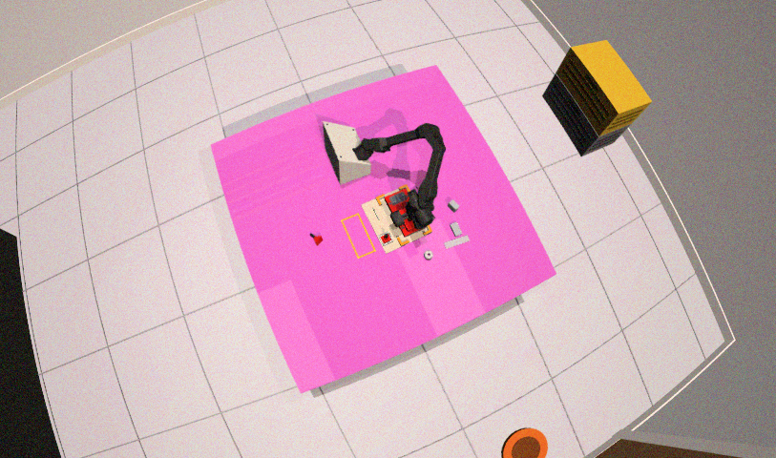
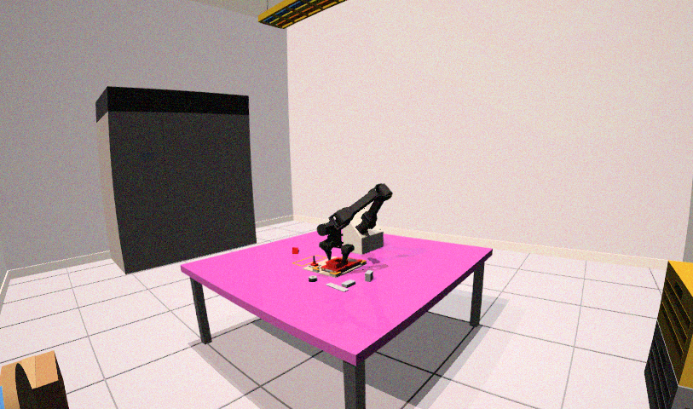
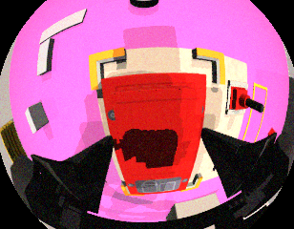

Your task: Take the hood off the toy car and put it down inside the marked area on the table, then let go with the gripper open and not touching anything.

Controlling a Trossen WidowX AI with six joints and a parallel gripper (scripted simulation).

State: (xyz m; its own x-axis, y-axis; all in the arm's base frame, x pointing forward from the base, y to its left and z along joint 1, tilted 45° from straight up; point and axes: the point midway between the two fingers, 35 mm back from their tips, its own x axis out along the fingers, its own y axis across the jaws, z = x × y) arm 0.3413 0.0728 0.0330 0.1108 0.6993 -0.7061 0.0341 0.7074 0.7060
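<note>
My gripper tip is now right at the hood. Also, from my gripper tip: grey strip 18 cm ahead, 14 cm to the left, 4 cm below.
</note>
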